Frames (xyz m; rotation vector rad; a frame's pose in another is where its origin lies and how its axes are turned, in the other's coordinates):
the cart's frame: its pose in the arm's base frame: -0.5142 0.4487 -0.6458 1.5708 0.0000 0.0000
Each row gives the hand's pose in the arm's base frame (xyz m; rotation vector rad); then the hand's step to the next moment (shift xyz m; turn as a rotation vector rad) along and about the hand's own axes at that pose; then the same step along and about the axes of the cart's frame.
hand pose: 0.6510 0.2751 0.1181 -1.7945 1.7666 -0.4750
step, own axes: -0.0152 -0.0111 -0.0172 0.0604 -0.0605 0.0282
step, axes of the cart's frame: -0.0028 0.0223 -0.0121 0.0687 0.0072 0.0577
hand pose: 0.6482 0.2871 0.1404 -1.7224 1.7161 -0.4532
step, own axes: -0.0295 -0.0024 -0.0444 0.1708 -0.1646 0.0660
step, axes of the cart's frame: -0.0298 0.0397 -0.0195 0.1805 0.0260 0.1655
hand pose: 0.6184 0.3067 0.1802 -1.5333 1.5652 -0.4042
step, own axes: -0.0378 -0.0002 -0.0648 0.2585 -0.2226 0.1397
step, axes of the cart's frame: -0.0547 0.0497 -0.0128 0.2865 -0.0027 0.2320
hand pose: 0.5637 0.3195 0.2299 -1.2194 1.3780 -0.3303
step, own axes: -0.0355 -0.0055 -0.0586 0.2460 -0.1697 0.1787
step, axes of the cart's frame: -0.0566 0.0389 0.0008 0.2926 -0.0476 0.1827
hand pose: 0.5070 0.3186 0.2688 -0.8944 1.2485 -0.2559
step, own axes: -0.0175 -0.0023 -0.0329 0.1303 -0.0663 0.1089
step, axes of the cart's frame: -0.0347 0.0127 0.0053 0.1609 -0.0412 0.0752
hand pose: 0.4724 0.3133 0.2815 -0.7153 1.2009 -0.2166
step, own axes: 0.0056 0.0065 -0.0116 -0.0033 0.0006 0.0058
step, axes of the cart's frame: -0.0098 -0.0103 0.0024 0.0039 0.0032 -0.0044
